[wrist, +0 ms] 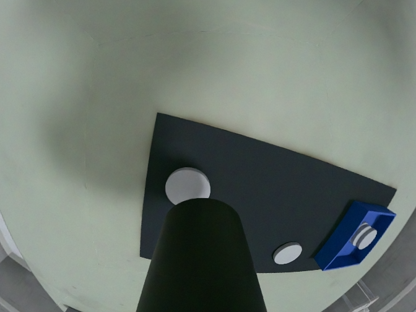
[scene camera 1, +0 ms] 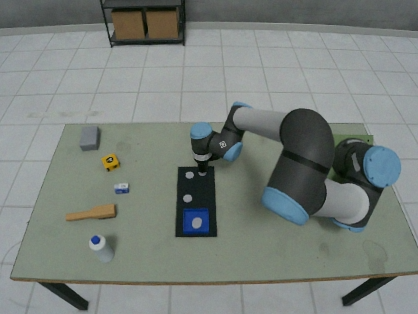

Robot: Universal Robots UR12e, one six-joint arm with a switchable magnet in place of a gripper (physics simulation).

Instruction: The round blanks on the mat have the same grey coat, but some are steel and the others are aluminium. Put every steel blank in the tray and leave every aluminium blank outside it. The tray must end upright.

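Observation:
My magnet (scene camera 1: 202, 169) (wrist: 202, 201) points down over the black mat's (scene camera 1: 204, 191) (wrist: 250, 170) far right corner. A grey round blank (scene camera 1: 202, 173) (wrist: 188, 186) lies at its tip, partly covered by it; whether they touch or it is held cannot be told. Another blank (scene camera 1: 189, 175) lies at the far left of the mat; it does not show in the wrist view. A third blank (scene camera 1: 187, 198) (wrist: 287, 253) lies flat between it and the tray. The blue tray (scene camera 1: 188, 214) (wrist: 338, 235) stands upright on the near end, holding stacked blanks (scene camera 1: 197, 223) (wrist: 364, 236).
On the table's left side are a grey block (scene camera 1: 90, 138), a yellow cube (scene camera 1: 110, 162), a small blue-and-white box (scene camera 1: 121, 188), a wooden-handled brush (scene camera 1: 91, 213) and a white bottle (scene camera 1: 102, 250) with a blue cap. A shelf unit (scene camera 1: 145, 42) with brown boxes stands behind the table.

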